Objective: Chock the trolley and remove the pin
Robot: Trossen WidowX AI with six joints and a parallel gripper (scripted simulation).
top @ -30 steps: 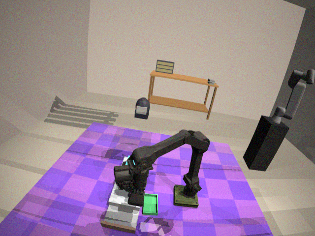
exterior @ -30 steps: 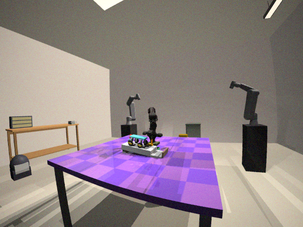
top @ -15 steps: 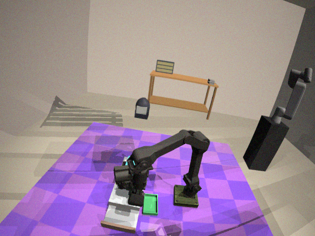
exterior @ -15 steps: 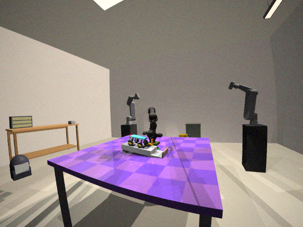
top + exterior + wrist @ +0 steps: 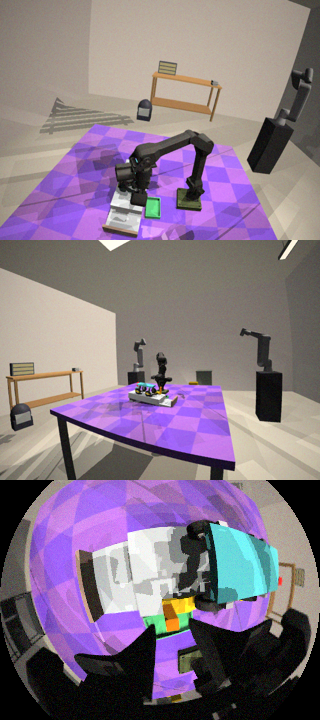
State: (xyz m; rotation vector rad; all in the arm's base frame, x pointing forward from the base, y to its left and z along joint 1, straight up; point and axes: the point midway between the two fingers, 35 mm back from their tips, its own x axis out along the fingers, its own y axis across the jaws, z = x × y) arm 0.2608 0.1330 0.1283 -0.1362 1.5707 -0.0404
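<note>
My gripper tip is 22 cm to the left of the red-headed stop pin, 5 cm short of it and 1 cm below it. Also, from my gripper tip: grey ramp (11 cm to the right, 7 cm below, 7 cm ahead); trolley (12 cm to the right, 7 cm ahead, 1 cm below); green tray (13 cm below, 6 cm behind, 2 cm to the right).
</note>
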